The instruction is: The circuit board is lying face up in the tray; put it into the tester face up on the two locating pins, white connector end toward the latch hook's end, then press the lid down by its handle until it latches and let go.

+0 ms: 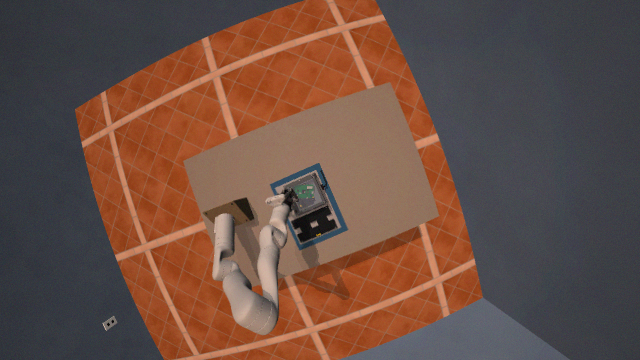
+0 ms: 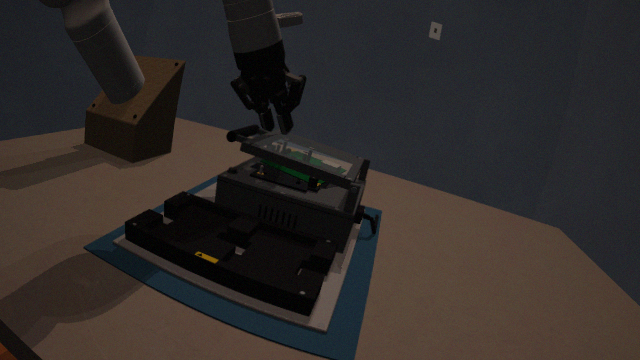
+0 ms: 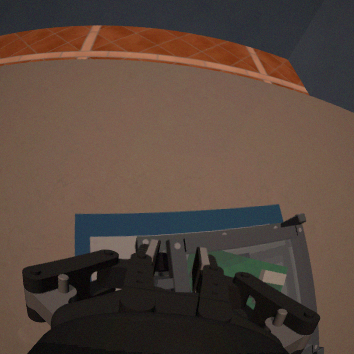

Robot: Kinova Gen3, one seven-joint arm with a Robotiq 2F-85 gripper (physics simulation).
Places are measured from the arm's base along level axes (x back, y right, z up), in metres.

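Where they show: gripper, fingertip midpoint: (image 1: 288,189) (image 2: 278,131) (image 3: 176,254); arm's base at its link origin: (image 1: 225,219) (image 2: 126,88).
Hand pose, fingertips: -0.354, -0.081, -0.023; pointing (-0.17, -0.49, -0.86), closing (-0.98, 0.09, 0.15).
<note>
Each offset is from my fingertips to the centre of the thing, as dx, dy, dz. "pt": to the spot under its first point. Level surfaces: height alone.
The tester @[pt -0.040, +0.145, -0.066] (image 2: 240,196) has its clear-windowed lid (image 1: 318,201) (image 2: 295,164) (image 3: 215,236) partly lowered and tilted, higher at the handle @[+0.022, +0.067, -0.003] (image 2: 243,133). The green circuit board (image 1: 303,191) (image 2: 292,172) (image 3: 235,266) lies under the lid; its white part @[pt -0.106, +0.015, -0.021] (image 3: 274,277) shows face up through the window. Whether it sits fully on both pins cannot be told. The black tray (image 1: 305,231) (image 2: 250,284) holds no board. My gripper (image 1: 292,196) (image 2: 276,125) (image 3: 176,254) is partly open, fingers a narrow gap apart with nothing seen between them, above the lid near its handle end. The latch hook is not clearly visible.
Tester and tray stand on a white plate @[pt -0.211, +0.223, -0.101] (image 2: 332,300) over a blue mat @[dz -0.105] (image 1: 342,224) (image 2: 369,250) (image 3: 175,224). A black lever @[pt -0.192, +0.025, -0.083] (image 2: 372,222) sticks out of the tester's side opposite the handle. The arm's wooden base block (image 1: 220,211) (image 2: 130,137) stands on the table @[dz -0.108] (image 1: 360,150).
</note>
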